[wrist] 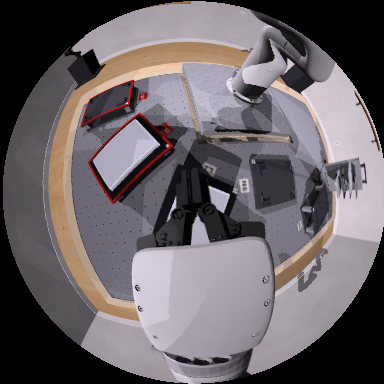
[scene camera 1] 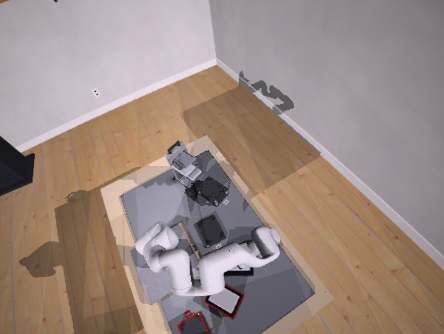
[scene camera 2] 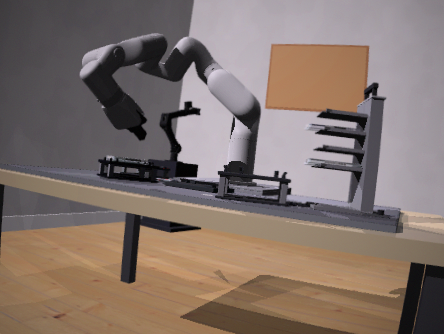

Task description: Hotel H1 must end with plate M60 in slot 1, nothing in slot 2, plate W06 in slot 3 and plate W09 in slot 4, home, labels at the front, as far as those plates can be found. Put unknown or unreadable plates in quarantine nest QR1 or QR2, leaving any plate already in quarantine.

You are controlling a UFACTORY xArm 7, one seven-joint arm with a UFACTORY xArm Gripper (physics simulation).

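Places are measured from the arm's base along level axes (x ahead, y left, z up), in centimetres.
Pixels of known places: gripper, fingertip midpoint: (wrist: 191, 177) (scene camera 2: 143, 137); arm's base, link origin: (wrist: 244, 90) (scene camera 2: 238, 183).
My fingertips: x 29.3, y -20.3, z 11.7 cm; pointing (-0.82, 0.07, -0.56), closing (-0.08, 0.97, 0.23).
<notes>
Ahead of a thing's pixels: the offset from my fingertips to its top centre. "pt": to the spot under its first point.
My gripper (scene camera 2: 141, 134) (wrist: 191, 177) is shut and empty, held above a black nest with a white plate {pt dx +3.0, dy +5.3, dz -7.2 cm} (wrist: 220, 198); its fingers hide part of them, and the arm covers much of this nest in scene camera 1. A white plate {dx -7.4, dy -12.0, dz -8.2 cm} (scene camera 1: 224, 299) (wrist: 125, 156) lies in one red-rimmed quarantine nest. The other red-rimmed nest {dx -26.0, dy -21.0, dz -9.1 cm} (scene camera 1: 194, 325) (wrist: 110, 102) shows a dark inside and no white plate. The hotel (scene camera 1: 184, 161) (scene camera 2: 371, 150) (wrist: 345, 177) has four shelves; pale plates show on the second from top {pt dx +6.4, dy +59.1, dz +5.1 cm} (scene camera 2: 316, 127) and the bottom one {pt dx +9.2, dy +60.9, dz -3.2 cm} (scene camera 2: 316, 162). Plate labels are unreadable.
A dark nest {dx +0.5, dy +24.2, dz -11.9 cm} (scene camera 1: 211, 230) (wrist: 274, 181) beside the N6 label shows no white plate. A dark raised nest {dx +11.6, dy +46.9, dz -6.1 cm} (scene camera 1: 212, 191) (scene camera 2: 255, 176) stands near the hotel. A wooden-edged grey board (wrist: 225, 112) lies by the arm base. A black jointed stand (scene camera 2: 172, 135) rises behind the nests.
</notes>
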